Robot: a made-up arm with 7 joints. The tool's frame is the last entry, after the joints. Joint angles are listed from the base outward. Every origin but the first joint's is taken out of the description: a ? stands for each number. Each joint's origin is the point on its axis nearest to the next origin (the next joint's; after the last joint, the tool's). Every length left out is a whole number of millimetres.
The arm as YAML. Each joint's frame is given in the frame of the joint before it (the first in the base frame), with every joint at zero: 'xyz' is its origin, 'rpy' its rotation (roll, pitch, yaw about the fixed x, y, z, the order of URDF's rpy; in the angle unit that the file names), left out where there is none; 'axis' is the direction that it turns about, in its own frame. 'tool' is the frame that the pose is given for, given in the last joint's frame.
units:
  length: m
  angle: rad
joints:
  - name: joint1
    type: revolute
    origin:
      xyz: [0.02, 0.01, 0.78]
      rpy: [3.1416, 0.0, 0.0]
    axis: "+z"
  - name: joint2
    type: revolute
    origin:
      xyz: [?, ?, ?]
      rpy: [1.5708, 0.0, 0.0]
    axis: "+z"
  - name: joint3
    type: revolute
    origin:
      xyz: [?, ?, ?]
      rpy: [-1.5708, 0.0, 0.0]
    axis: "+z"
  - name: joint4
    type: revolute
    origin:
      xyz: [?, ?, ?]
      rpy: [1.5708, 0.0, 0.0]
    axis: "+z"
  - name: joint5
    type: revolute
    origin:
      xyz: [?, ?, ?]
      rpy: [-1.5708, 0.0, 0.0]
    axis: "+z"
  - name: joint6
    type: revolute
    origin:
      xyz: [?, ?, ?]
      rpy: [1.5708, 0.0, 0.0]
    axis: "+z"
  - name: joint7
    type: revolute
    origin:
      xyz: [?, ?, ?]
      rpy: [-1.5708, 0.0, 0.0]
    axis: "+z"
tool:
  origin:
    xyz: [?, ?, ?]
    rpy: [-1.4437, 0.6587, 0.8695]
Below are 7 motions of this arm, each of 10 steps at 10 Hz.
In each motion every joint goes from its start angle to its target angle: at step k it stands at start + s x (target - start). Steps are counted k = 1, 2, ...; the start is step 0. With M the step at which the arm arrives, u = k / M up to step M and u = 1 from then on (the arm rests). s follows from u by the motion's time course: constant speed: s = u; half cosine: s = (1 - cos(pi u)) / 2; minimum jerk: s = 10 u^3 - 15 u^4 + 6 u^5.
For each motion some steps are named. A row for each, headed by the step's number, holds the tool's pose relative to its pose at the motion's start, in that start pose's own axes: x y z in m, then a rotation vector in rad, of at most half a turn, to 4 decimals.
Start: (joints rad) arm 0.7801 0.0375 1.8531 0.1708 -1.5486 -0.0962 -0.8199
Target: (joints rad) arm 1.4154 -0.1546 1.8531 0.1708 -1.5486 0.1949 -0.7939
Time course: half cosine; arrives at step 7
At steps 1, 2, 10:
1: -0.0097 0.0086 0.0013 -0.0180 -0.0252 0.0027
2: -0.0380 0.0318 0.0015 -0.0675 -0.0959 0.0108
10: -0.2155 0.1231 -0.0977 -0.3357 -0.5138 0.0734

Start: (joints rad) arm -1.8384 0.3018 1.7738 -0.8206 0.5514 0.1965 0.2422
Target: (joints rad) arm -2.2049 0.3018 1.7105 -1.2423 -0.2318 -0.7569 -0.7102
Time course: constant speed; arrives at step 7
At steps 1, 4, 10:
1: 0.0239 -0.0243 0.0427 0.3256 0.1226 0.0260
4: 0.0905 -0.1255 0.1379 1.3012 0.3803 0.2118
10: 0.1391 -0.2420 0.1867 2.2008 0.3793 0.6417

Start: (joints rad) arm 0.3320 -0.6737 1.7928 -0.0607 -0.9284 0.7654 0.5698
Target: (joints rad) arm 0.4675 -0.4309 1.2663 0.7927 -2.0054 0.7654 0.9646
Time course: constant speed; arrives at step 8
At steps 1, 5, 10:
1: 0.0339 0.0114 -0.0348 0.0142 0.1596 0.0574
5: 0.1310 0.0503 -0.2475 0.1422 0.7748 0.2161
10: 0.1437 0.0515 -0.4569 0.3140 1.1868 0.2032

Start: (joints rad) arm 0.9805 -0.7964 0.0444 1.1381 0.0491 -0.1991 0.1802
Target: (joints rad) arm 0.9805 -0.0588 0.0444 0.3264 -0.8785 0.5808 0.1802
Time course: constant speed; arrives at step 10
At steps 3, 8, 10:
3: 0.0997 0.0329 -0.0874 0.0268 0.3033 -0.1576
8: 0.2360 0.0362 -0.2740 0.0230 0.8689 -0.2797
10: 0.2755 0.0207 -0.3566 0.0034 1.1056 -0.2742

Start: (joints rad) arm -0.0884 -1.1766 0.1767 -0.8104 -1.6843 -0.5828 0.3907
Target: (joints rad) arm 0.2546 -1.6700 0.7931 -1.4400 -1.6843 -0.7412 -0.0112
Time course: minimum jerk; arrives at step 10
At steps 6, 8, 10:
6: -0.3832 0.0053 -0.4240 -0.2150 0.9416 0.3407
8: -0.5628 -0.0425 -0.4950 -0.3042 1.3237 0.4012
10: -0.6021 -0.0552 -0.5033 -0.3260 1.4091 0.4095

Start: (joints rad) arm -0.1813 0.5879 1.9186 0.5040 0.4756 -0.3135 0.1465
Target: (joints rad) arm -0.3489 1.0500 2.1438 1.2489 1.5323 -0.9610 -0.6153
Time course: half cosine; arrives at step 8
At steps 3, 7, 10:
3: -0.1158 0.0595 -0.0418 -0.1279 0.0278 0.3188
7: -0.3479 0.0602 -0.0973 -0.6239 0.3828 0.9503
10: -0.3596 0.0555 -0.0988 -0.6647 0.4146 0.9758

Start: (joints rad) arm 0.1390 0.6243 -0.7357 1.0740 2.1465 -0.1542 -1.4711
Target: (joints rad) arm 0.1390 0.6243 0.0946 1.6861 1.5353 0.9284 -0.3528
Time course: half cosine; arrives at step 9
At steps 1, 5, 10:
1: 0.0087 -0.0074 -0.0061 -0.0135 -0.0251 -0.0462
5: 0.1376 -0.2105 -0.0941 -0.5167 -0.3345 -1.0028
10: 0.1519 -0.4198 -0.1288 -1.1404 -0.1761 -1.7327

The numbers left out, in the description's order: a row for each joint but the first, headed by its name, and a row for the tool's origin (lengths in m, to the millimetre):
joint2: -0.01 0.0 0.0
joint3: 0.01 -0.58 0.0
joint4: 0.02 0.02 0.0
joint5: 0.0 -0.42 0.0
joint6: -0.03 0.02 0.0
joint7: -0.01 -0.03 0.0
tool: -0.02 0.01 0.0

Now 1 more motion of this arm.
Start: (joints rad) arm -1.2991 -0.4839 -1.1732 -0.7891 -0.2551 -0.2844 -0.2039
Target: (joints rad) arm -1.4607 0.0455 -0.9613 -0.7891 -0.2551 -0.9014 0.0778
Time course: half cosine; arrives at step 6
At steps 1, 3, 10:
1: 0.0070 -0.0097 0.0264 -0.0051 -0.0588 0.0285
3: 0.0311 -0.0838 0.1957 -0.0602 -0.4294 0.1995
10: 0.0136 -0.1921 0.3806 -0.1665 -0.8249 0.3729

